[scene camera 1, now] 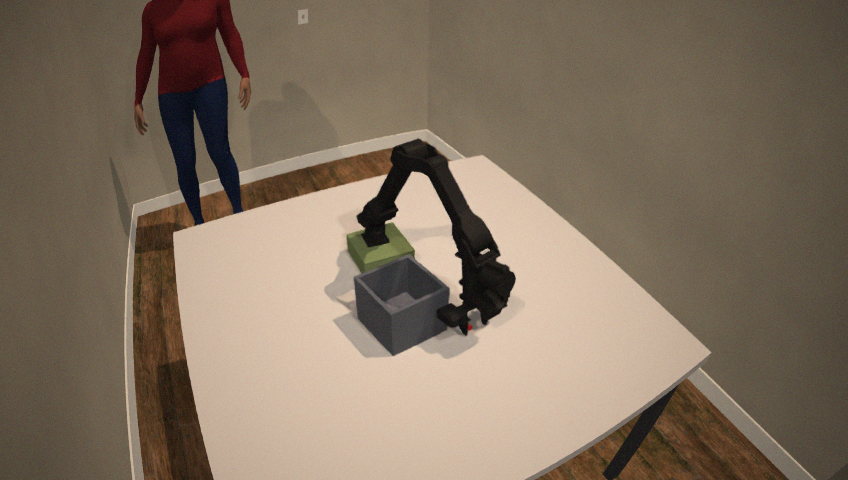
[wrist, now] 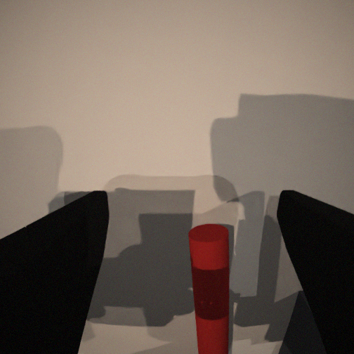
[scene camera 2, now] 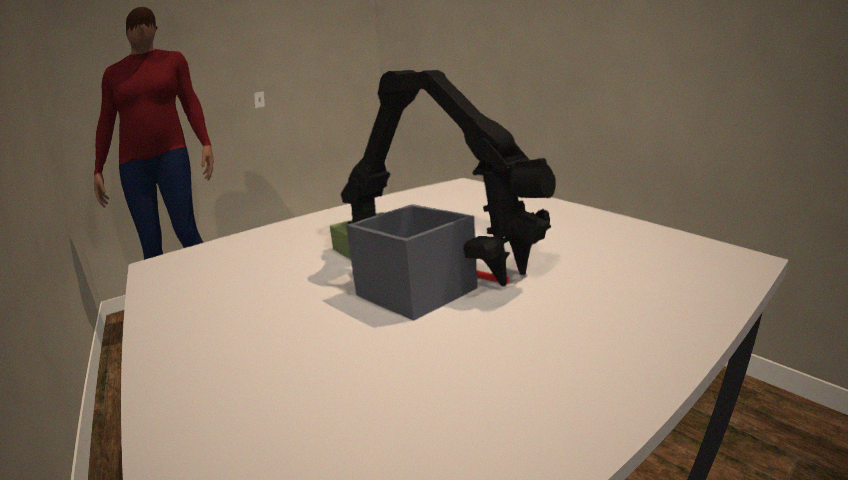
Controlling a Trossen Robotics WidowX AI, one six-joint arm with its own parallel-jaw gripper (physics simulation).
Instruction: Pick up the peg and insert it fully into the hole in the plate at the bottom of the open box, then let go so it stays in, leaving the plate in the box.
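Seen in the pictures: gripper, fingertip midpoint: (scene camera 1: 474, 329) (scene camera 2: 513, 280); arm's base, link origin: (scene camera 1: 375, 238).
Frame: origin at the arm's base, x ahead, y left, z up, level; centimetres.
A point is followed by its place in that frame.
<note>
The red peg (scene camera 1: 469, 326) @[x 38.3, y 10.0, z -4.6 cm] (scene camera 2: 490, 276) @[x 35.4, y 8.6, z -4.8 cm] (wrist: 211, 280) lies on the table beside the box, partly hidden in both scene views. My gripper (scene camera 1: 475, 327) @[x 39.5, y 11.0, z -5.1 cm] (scene camera 2: 514, 278) @[x 39.5, y 11.0, z -5.1 cm] (wrist: 195, 203) is open, with its fingertips low near the table. In the wrist view the peg lies between the two fingers, touching neither, a little nearer the right one. The grey open box (scene camera 1: 371, 315) @[x 30.7, y -12.4, z 1.0 cm] (scene camera 2: 380, 267) @[x 32.2, y -12.1, z 1.9 cm] (wrist: 300, 330) stands upright, close to one side of the gripper. A lighter grey patch at its bottom, seen in scene camera 1, may be the plate (scene camera 1: 401, 299) @[x 26.8, y -3.1, z -0.1 cm]. No hole can be made out.
The arm's base stands on a green block (scene camera 1: 386, 254) @[x 7.9, y 0.3, z -0.3 cm] (scene camera 2: 339, 237) @[x 0.2, y -6.9, z -1.6 cm] behind the box. The box's tall walls rise close beside the gripper. A white table (scene camera 1: 285, 386) @[x 40.2, y -38.6, z -5.9 cm] (scene camera 2: 267, 368) @[x 39.9, y -37.1, z -5.9 cm] carries everything. A person (scene camera 1: 190, 65) (scene camera 2: 148, 107) stands beyond the table's far left edge.
</note>
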